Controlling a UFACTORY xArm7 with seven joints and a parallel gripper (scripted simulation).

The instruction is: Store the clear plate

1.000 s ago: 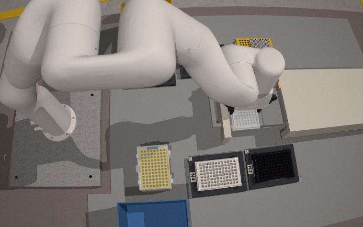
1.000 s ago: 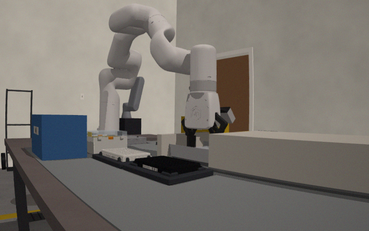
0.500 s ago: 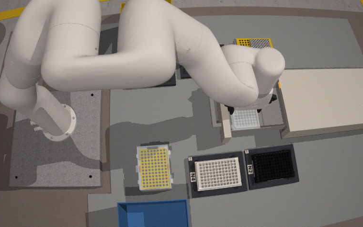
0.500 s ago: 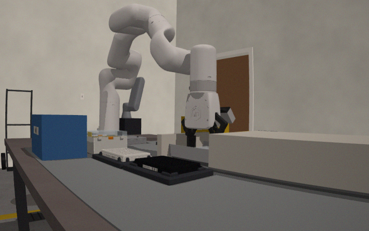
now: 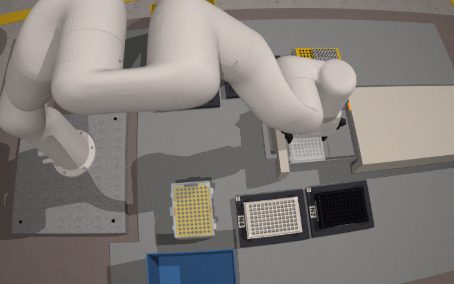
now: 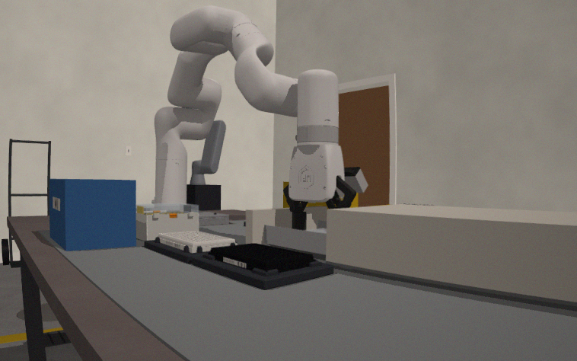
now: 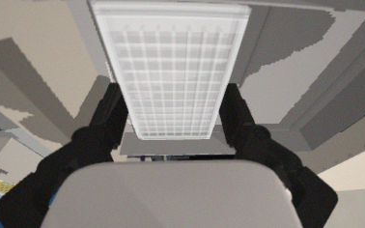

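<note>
My gripper is now 1 cm above the clear plate. Round my hand: black plate (4 cm ahead, 19 cm to the right, 2 cm below); yellow rack (9 cm ahead, 17 cm to the left, 2 cm above); drawer (3 cm ahead, 1 cm to the right, 1 cm below).
</note>
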